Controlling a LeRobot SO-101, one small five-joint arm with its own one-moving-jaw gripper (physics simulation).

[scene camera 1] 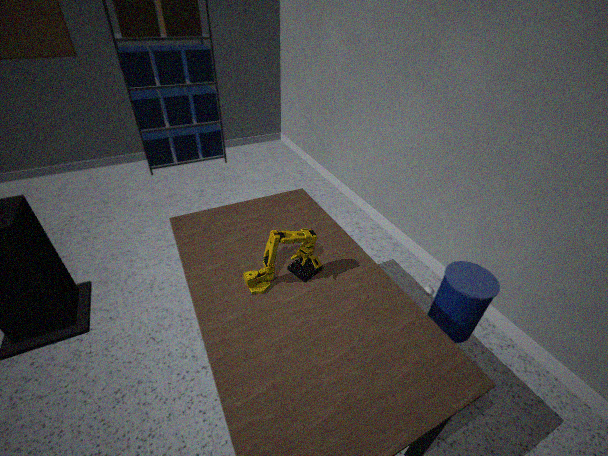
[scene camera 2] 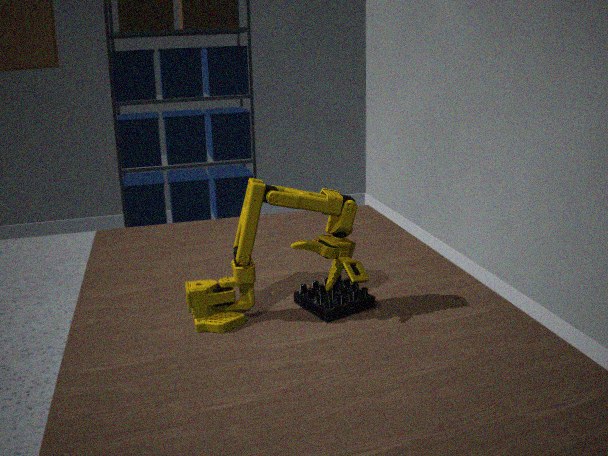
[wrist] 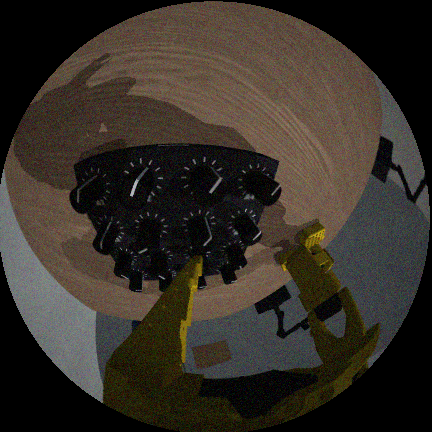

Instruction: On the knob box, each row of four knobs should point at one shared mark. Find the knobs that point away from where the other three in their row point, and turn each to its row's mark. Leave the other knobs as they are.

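Frame: origin at the arm's base, x up, y left, z back, level; metres.
Seen in the pictures: end effector, tool point: [scene camera 1: 302,264] [scene camera 2: 326,288] [wrist: 201,262]; arm's base, origin of the base link: [scene camera 1: 262,283] [scene camera 2: 228,318] [wrist: 295,244].
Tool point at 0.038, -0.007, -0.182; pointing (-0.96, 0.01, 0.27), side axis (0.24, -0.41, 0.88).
Observation:
Offsets run from my tool point to a thing's top centre, as dx, dy, dz. Level surfaces: height alone.
The black knob box {+0.001, +0.001, -0.014} [scene camera 1: 305,270] [scene camera 2: 328,315] [wrist: 175,151] stands on the table with rows of black knobs and white tick marks. In the wrist view's top row, the second knob {+0.000, -0.033, -0.039} [wrist: 140,187] has a line slanting up-right and the third knob {+0.000, -0.041, -0.014} [wrist: 202,182] has a bent line at its right side. In the row below, the second knob {+0.000, -0.007, -0.031} [wrist: 150,232] shows a short line low down; the third knob {+0.000, -0.016, -0.005} [wrist: 201,230] has a line along its right side. Marks on the farther rows are too small to read. My gripper [scene camera 2: 311,267] is fully open and empty; its fixed jaw [wrist: 165,315] reaches down among the knobs, hiding some.
The wooden table {dx -0.038} [scene camera 1: 320,350] [scene camera 2: 300,390] bears the arm's yellow base [scene camera 1: 259,282] [scene camera 2: 218,322] [wrist: 314,236] left of the box. A blue cylinder [scene camera 1: 462,300] stands off the table's right edge. A shelf unit with blue bins is at the back wall, and a black object [scene camera 1: 35,280] stands at far left.

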